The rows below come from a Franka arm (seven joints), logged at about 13 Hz.
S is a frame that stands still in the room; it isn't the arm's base.
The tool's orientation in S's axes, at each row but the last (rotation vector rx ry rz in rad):
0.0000, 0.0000, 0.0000
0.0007, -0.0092, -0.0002
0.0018, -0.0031, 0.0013
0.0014, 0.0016, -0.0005
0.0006, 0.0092, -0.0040
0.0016, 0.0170, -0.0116
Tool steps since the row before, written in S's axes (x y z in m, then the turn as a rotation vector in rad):
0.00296, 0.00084, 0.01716, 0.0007, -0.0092, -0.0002
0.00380, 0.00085, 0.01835, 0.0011, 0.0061, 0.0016
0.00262, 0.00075, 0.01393, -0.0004, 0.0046, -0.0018
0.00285, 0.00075, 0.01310, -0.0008, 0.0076, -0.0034
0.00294, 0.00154, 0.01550, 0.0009, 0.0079, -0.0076
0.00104, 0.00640, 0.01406, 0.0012, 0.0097, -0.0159
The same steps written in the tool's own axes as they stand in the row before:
0.00296, 0.00084, 0.01716, 0.0007, -0.0092, -0.0002
0.00397, 0.00086, 0.01831, 0.0011, 0.0061, 0.0016
0.00266, 0.00077, 0.01392, -0.0004, 0.0046, -0.0018
0.00283, 0.00077, 0.01310, -0.0008, 0.0076, -0.0034
0.00279, 0.00156, 0.01553, 0.0009, 0.0079, -0.0076
0.00073, 0.00643, 0.01406, 0.0014, 0.0097, -0.0159

